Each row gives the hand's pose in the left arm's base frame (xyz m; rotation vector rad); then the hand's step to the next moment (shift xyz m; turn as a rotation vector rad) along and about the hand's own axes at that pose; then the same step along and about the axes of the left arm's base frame.
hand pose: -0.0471 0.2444 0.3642 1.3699 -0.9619 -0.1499
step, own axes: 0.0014 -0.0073 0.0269 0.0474 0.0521 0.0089
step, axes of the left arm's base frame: -0.0135 -0.0230 -0.0084 0.0016 -0.0222 0.0674
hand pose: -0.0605 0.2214 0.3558 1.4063 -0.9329 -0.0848
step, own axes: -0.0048 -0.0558 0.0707 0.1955 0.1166 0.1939
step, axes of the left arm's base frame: -0.0193 -0.0659 -0.0584 -0.0412 -0.2385 0.1755
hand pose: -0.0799 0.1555 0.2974 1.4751 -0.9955 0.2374
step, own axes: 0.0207 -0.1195 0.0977 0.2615 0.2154 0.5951
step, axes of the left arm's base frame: 0.0546 -0.1142 -0.0907 -0.2328 -0.6090 0.2095
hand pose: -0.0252 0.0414 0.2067 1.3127 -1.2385 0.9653
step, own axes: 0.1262 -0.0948 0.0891 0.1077 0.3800 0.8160
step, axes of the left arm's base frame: 0.1027 -0.1136 0.0970 -0.4381 -0.7918 0.0548
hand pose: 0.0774 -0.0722 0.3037 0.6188 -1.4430 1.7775
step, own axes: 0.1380 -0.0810 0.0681 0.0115 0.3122 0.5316
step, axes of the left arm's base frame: -0.0246 -0.0247 0.1704 -0.3015 -0.5357 -0.0478
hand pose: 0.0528 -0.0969 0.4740 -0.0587 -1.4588 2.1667
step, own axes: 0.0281 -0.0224 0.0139 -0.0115 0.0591 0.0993
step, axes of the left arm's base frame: -0.0198 0.0069 0.0323 -0.0449 -0.1063 -0.0130
